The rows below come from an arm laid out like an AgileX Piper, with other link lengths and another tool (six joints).
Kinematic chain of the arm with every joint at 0, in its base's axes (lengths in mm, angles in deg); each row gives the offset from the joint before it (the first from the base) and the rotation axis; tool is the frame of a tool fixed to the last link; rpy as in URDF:
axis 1: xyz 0 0 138.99 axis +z
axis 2: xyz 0 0 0 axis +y
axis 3: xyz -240.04 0 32.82 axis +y
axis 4: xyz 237.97 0 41.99 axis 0.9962 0 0.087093
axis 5: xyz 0 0 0 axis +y
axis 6: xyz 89.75 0 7.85 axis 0.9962 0 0.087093
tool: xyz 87.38 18 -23.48 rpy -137.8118 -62.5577 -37.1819
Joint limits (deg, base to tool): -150..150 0..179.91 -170..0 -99.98..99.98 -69.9..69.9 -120..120
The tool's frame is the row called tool.
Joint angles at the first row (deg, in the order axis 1, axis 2, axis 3, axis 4, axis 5, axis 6):
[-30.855, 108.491, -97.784, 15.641, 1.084, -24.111]
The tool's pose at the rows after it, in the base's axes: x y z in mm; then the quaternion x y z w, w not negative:
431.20, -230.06, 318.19, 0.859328, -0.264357, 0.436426, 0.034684
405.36, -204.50, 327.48, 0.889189, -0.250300, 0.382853, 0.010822
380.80, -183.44, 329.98, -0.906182, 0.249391, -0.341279, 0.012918
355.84, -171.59, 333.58, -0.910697, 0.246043, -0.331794, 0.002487
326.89, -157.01, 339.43, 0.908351, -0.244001, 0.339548, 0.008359
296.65, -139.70, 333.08, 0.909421, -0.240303, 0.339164, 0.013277
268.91, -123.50, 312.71, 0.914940, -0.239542, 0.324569, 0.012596
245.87, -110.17, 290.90, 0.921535, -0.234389, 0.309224, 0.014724
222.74, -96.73, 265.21, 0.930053, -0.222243, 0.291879, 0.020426
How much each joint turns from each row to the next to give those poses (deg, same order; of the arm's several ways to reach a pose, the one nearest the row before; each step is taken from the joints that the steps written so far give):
[0.000, -5.838, -0.041, 0.080, 11.836, 0.000]
[0.001, -5.226, 0.001, -0.369, 12.638, 0.323]
[-0.001, -4.659, 1.814, -0.322, 8.472, 1.589]
[0.000, -6.041, 5.281, -1.630, 1.554, 0.120]
[0.001, -8.040, 7.294, -0.954, -0.509, 0.002]
[-0.001, -8.445, 8.814, 0.002, -0.425, -0.759]
[0.003, -7.525, 9.299, -0.004, 0.000, -0.547]
[-0.001, -6.299, 8.005, 0.154, 0.109, -1.271]
[-0.001, -6.491, 8.298, 0.483, 0.209, -2.465]

